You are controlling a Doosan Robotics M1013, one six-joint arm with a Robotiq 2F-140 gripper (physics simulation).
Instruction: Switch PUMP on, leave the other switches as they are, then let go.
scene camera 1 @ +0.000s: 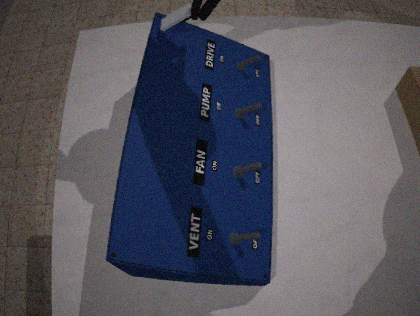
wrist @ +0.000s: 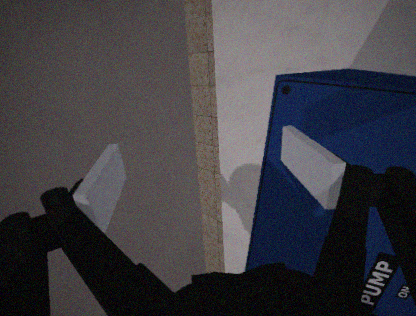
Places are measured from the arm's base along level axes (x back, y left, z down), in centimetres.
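Pixels of known places: gripper, fingertip midpoint: (scene camera 1: 137,8) (wrist: 204,152).
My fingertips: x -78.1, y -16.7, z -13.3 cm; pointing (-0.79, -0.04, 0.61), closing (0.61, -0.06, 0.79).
Behind a point stands the place of what it marks.
The blue switch box (scene camera 1: 145,200) @(x -75.0, y 17.5, z -5.3 cm) (wrist: 285,225) @(x -74.1, y -7.6, z -5.9 cm) carries a row of four grey levers. The PUMP lever (scene camera 1: 248,111) @(x -57.8, y -1.1, z -0.3 cm) leans to its OFF side, as do the DRIVE lever (scene camera 1: 249,65) @(x -56.7, y -13.0, z 0.0 cm), the FAN lever (scene camera 1: 247,170) @(x -58.9, y 10.8, z -0.5 cm) and the VENT lever (scene camera 1: 245,239) @(x -59.8, y 22.7, z -0.7 cm). The PUMP label (scene camera 1: 205,102) @(x -65.7, y -2.3, z -1.6 cm) (wrist: 376,282) @(x -65.6, y -2.7, z -1.6 cm) is partly covered by a finger's edge in the wrist view, where the levers do not show. My gripper (wrist: 204,152) @(x -78.1, y -16.7, z -13.3 cm) is open and empty. One pale finger pad (scene camera 1: 176,19) shows over the box's top left corner, beyond DRIVE, apart from the levers.
The box stands on a pale tabletop (scene camera 1: 325,125) @(x -38.4, y -4.8, z 10.8 cm) (wrist: 245,50) @(x -92.9, y -25.1, z 10.8 cm). Tiled floor (scene camera 1: 30,125) (wrist: 202,100) lies past the table edge. A brown object (scene camera 1: 412,95) @(x -14.2, y -10.6, z 4.9 cm) is partly in view at the right. A plain grey surface (wrist: 100,75) fills the left of the wrist view.
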